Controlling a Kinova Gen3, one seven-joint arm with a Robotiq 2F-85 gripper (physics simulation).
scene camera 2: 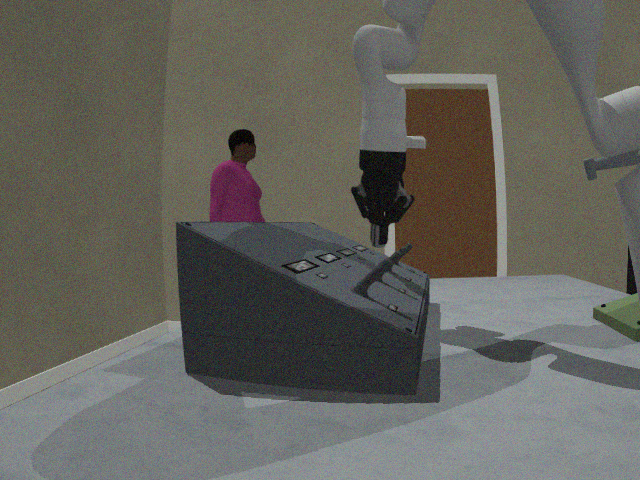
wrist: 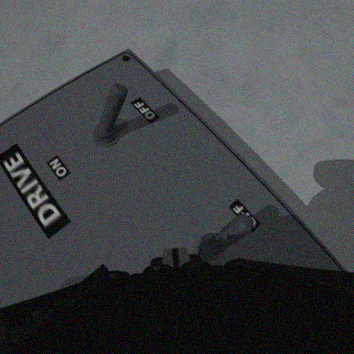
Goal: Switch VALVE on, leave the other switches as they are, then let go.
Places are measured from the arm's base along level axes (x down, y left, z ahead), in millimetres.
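Pixels of known places: gripper, between the fingertips: (scene camera 2: 378,246) (wrist: 175,264).
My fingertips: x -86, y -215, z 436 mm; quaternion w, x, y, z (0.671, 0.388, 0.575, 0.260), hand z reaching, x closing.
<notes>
For each thing: its top centre in the pictures, then the offset to it from my fingertips.
- VALVE lever, centre of its top: (wrist: 224,240) dx -1, dy +18, dz -27 mm
- DRIVE lever, centre of its top: (wrist: 99,102) dx -1, dy -96, dz -63 mm
The dark grey sloped console (scene camera 2: 299,330) (wrist: 150,200) carries lever switches. In the wrist view, the VALVE lever (wrist: 227,237) stands at lower right, leaning towards its OFF label (wrist: 238,208); its name plate is hidden behind the gripper. The DRIVE lever (wrist: 113,112) also leans to its OFF side, away from the ON label (wrist: 57,167). In the scene view the levers (scene camera 2: 382,271) overlap, so I cannot tell them apart. My gripper (scene camera 2: 379,243) (wrist: 175,264) is shut and empty, pointing down above the panel, beside the VALVE lever on its ON side. No contact is visible.
Square labels or indicators (scene camera 2: 300,266) lie higher on the slope. A person in a pink top (scene camera 2: 235,193) stands behind the console at left. A brown door (scene camera 2: 447,180) is in the back wall. A green base plate (scene camera 2: 620,316) is at the right edge.
</notes>
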